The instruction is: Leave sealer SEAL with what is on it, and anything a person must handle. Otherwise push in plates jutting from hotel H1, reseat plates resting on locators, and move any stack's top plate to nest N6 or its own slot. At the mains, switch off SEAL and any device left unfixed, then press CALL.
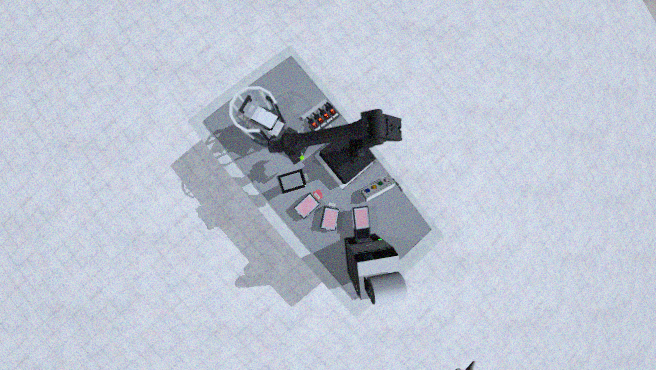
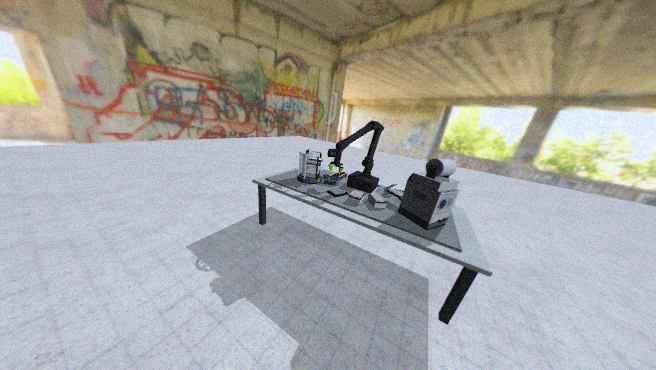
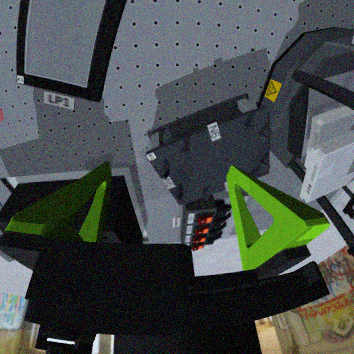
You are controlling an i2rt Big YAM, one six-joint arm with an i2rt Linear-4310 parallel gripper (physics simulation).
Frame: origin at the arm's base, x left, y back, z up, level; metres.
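Seen in the pictures: gripper, between the fingertips: [image 2: 335, 173] [image 3: 171, 168]; arm's base, origin of its link: [image 1: 353, 151] [image 2: 365, 176].
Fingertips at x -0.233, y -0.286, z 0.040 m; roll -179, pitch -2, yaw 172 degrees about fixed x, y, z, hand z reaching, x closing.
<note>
Pixels of each thing's top centre, then the offset from my fingertips to it.
- nest N6, centre of its top: [image 3: 219, 172] [image 1: 294, 140] [image 2: 331, 175] dz -0.061, dx -0.067, dy +0.067 m
- Hotel H1, centre of its top: [image 1: 252, 106] [image 2: 312, 150] dz +0.162, dx -0.273, dy -0.003 m
- pink-topped plate, centre of its top: [image 1: 362, 218] dz -0.031, dx +0.572, dy +0.044 m
- red tag, centre of its top: [image 1: 317, 195] dz -0.136, dx +0.284, dy -0.064 m
My gripper [image 1: 301, 158] [image 2: 336, 169] [image 3: 171, 168] is open and empty, high above the bench by nest N6 [image 3: 215, 160], a dark tray with no plate on it. Hotel H1 [image 1: 231, 111] [image 2: 302, 167] is the round cage at the bench's left end. Pale plates [image 1: 264, 117] [image 3: 327, 165] in it show edges at differing depths; which jut is unclear. Sealer SEAL [image 1: 377, 265] [image 2: 430, 202] has a pink-topped plate [image 1: 360, 217] on its tongue. Two more pink-topped items [image 1: 306, 205] [image 1: 329, 218] sit near it; their layers are unclear. Mains switches [image 1: 322, 117] [image 3: 202, 227] show orange lights.
A black frame [image 1: 294, 189] [image 3: 106, 50], labelled LP1, lies between N6 and the pink-topped items. A red tag [image 1: 318, 195] lies beside one. A panel of coloured buttons [image 1: 378, 189] stands behind them. A small dark shape [image 1: 467, 367] shows at the bottom edge, off the bench.
</note>
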